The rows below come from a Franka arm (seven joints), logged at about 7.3 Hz.
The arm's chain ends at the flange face. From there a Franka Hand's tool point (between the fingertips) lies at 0.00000 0.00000 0.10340 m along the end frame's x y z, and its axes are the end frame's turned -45 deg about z.
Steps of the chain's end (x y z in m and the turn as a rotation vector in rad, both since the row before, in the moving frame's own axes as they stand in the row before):
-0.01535 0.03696 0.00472 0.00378 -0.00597 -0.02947
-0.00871 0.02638 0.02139 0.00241 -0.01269 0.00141
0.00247 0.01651 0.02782 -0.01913 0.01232 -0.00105
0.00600 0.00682 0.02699 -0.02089 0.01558 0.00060
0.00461 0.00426 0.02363 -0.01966 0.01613 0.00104
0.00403 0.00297 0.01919 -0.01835 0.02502 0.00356
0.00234 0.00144 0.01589 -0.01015 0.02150 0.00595
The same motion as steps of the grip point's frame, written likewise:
-0.03716 0.01457 0.00472 0.00689 -0.00155 -0.02947
-0.02556 0.01139 0.02138 0.01068 -0.00727 0.00141
-0.01042 0.01572 0.02779 -0.02224 -0.00482 -0.00105
-0.00097 0.01173 0.02695 -0.02579 -0.00375 0.00060
-0.00001 0.00889 0.02360 -0.02531 -0.00250 0.00104
0.00123 0.00812 0.01914 -0.03067 0.00472 0.00356
0.00146 0.00499 0.01586 -0.02238 0.00803 0.00595

